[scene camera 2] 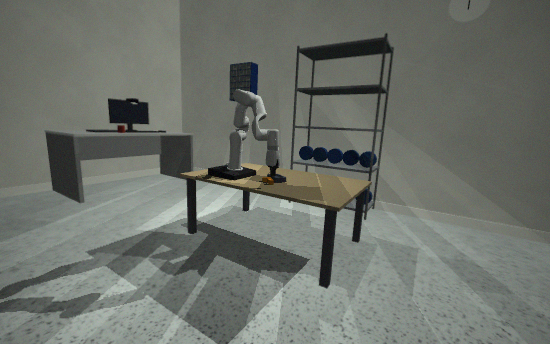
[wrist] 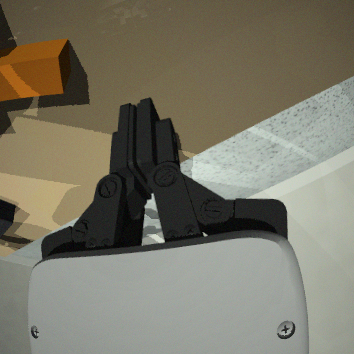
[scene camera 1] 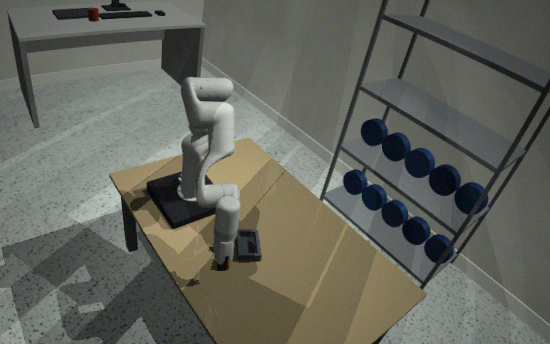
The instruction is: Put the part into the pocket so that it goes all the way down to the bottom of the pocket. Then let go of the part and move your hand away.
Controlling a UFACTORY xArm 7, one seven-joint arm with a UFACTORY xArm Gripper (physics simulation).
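Frame: origin at the arm's base, x ahead, y left, z up, level; millimetres.
Seen in the pictures: gripper, fingertip midpoint: (scene camera 2: 273,176) (wrist: 144,118) (scene camera 1: 221,268); arm's base at its link origin: (scene camera 2: 234,169) (scene camera 1: 191,191).
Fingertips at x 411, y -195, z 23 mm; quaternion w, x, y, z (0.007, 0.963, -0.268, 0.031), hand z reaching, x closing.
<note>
Pixels of each thing's middle, then the offset from my fingertips to it. Level surfaces: height alone.
- orange part at the middle of its body: (wrist: 5,89) (scene camera 1: 223,255) (scene camera 2: 267,180) dy +83, dx -72, dz -55 mm
- dark grey block with the pocket, body centre: (scene camera 1: 247,244) (scene camera 2: 276,178) dy +194, dx -51, dz -52 mm
- wooden table at its surface level: dz -70 mm
The orange part (scene camera 1: 228,264) (scene camera 2: 268,180) (wrist: 35,75) lies on the table outside the pocket. In the wrist view it is at the upper left, cut off by the frame edge, and in scene camera 1 the hand mostly hides it. The dark grey block with the pocket (scene camera 1: 248,258) (scene camera 2: 280,179) sits on the table beside the hand. Its recess shows no orange in scene camera 1. My gripper (scene camera 1: 222,267) (scene camera 2: 274,173) (wrist: 144,118) is shut and empty, with its fingertips together beside the part, apart from it in the wrist view.
The wooden table (scene camera 1: 295,250) (scene camera 2: 310,187) carries the arm's black base plate (scene camera 1: 175,217) (scene camera 2: 217,173). In the wrist view the table's edge runs diagonally to the right of the fingers. A dark object (wrist: 6,217) shows at the left edge. A shelf rack (scene camera 1: 350,112) (scene camera 2: 295,110) stands beyond the table.
</note>
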